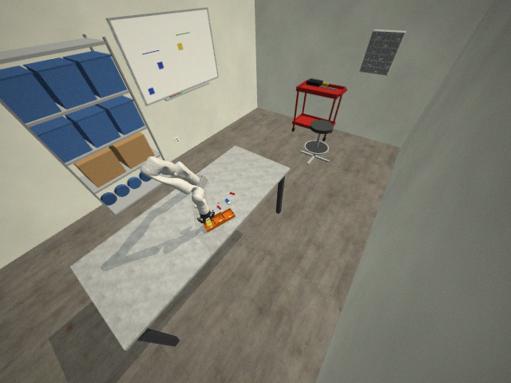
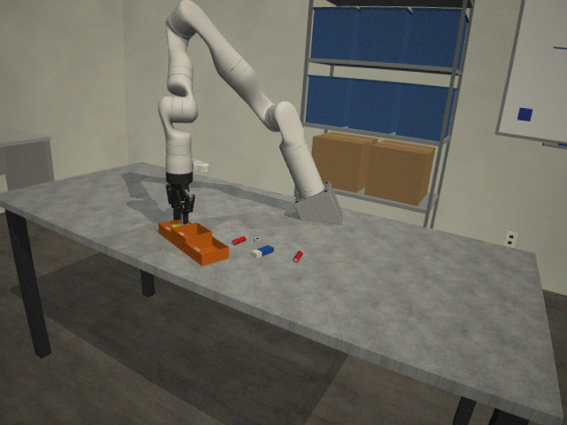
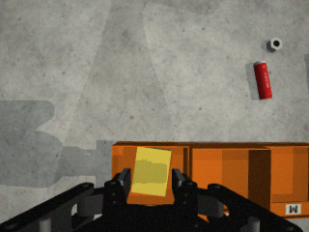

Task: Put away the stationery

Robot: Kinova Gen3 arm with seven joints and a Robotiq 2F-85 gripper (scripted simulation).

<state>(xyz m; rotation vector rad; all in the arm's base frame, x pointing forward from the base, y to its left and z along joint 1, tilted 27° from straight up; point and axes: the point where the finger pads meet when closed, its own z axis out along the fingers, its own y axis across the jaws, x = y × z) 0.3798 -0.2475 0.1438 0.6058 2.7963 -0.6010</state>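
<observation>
Now: the yellow block 30 mm below my hand. The rest, counted from my hand: orange bins 70 mm to the left, 50 mm ahead, 30 mm below; then nut 220 mm to the left, 70 mm behind, 50 mm below; then grey sharpener-like piece 40 mm below, 10 mm to the right.
</observation>
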